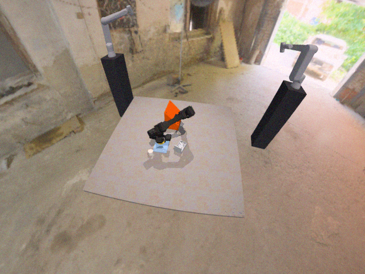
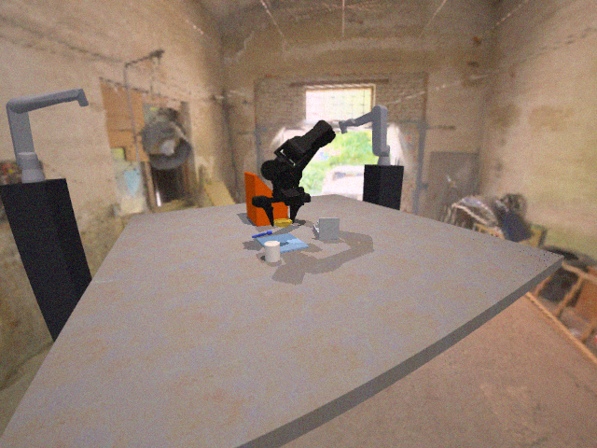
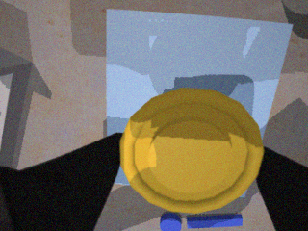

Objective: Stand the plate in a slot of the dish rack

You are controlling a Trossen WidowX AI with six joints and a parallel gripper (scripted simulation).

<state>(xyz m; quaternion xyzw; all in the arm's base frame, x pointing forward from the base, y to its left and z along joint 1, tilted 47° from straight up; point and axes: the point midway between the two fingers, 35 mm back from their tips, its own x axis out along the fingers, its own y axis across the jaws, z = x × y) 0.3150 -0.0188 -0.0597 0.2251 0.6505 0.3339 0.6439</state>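
Right now my gripper tip is 18 cm to the right of the grey dish rack, 4 cm past it and 4 cm above it. The rest, counted from my gripper tip: white cup 11 cm ahead, 6 cm to the right, 4 cm below; yellow plate 1 cm above; light blue mat 7 cm below, 1 cm behind.
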